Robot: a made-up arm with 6 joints.
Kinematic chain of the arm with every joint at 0, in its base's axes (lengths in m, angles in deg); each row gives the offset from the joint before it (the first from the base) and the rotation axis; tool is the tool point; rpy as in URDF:
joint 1: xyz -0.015 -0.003 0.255 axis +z
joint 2: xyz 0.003 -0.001 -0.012 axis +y
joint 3: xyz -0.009 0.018 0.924 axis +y
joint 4: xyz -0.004 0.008 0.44 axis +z
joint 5: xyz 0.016 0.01 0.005 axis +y
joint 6: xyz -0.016 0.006 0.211 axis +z
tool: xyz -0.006 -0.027 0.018 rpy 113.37 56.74 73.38
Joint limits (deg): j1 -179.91..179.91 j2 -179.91..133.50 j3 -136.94..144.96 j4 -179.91..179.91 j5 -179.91..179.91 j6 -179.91..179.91
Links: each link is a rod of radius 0.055 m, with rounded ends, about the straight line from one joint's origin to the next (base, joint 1, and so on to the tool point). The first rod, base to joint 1, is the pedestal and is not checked.
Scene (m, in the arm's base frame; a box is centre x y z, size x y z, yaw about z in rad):
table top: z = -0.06
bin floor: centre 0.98 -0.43 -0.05 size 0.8 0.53 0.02 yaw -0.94
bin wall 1: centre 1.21 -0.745 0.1 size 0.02 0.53 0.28 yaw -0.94
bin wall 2: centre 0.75 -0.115 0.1 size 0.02 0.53 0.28 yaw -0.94
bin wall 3: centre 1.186 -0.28 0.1 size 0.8 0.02 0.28 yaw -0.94
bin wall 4: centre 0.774 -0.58 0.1 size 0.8 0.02 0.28 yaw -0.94
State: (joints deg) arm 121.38 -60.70 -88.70 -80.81 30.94 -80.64
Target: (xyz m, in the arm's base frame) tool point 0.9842 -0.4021 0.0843
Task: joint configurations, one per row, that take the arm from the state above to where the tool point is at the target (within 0.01 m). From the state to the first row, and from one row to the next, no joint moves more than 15 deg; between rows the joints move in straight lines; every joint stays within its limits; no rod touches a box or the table.
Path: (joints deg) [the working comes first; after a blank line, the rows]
Joints at the target: 153.31 -60.98 -97.72 -83.35 37.29 -80.20
Straight joint move there: touches bin wall 4.

1: 122.35 -50.68 -89.42 -84.44 21.21 -82.99
2: 123.32 -40.65 -90.14 -88.07 11.47 -85.34
3: 124.28 -30.63 -90.87 -91.70 1.74 -87.69
4: 133.84 -34.61 -92.92 -88.89 14.21 -85.20
5: 143.40 -38.59 -94.98 -86.08 26.67 -82.71
6: 152.96 -42.57 -97.04 -83.27 39.14 -80.22
7: 153.13 -51.78 -97.38 -83.31 38.22 -80.21
8: 153.31 -60.98 -97.72 -83.35 37.29 -80.20

